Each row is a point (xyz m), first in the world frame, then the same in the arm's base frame.
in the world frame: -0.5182 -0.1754 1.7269
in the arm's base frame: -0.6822 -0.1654 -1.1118
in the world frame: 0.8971 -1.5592 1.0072
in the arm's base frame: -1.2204 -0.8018 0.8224
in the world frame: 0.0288 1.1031 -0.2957
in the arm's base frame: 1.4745 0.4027 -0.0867
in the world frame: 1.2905 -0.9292 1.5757
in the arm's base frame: -1.4482 0.0940 0.6794
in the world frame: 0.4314 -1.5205 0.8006
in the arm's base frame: -0.9085 -1.0781 0.5267
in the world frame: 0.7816 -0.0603 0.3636
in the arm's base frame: 0.1241 0.0956 0.5744
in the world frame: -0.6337 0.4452 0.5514
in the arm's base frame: 0.6228 -0.1494 -0.8346
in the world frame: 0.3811 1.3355 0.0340
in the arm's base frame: 1.2382 0.8795 -0.0267
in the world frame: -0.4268 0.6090 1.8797
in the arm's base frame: -0.4128 0.5537 -1.3514
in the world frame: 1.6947 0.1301 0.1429
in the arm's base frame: 0.1566 0.6260 1.3720
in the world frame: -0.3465 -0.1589 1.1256
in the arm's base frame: -0.2367 -0.2789 -0.6876
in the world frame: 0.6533 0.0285 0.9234
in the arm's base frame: -0.2439 0.2993 0.1733
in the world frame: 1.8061 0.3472 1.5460
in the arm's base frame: -0.8851 1.3497 0.7244
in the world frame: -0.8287 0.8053 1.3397
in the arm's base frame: 0.2335 0.3158 -1.4835
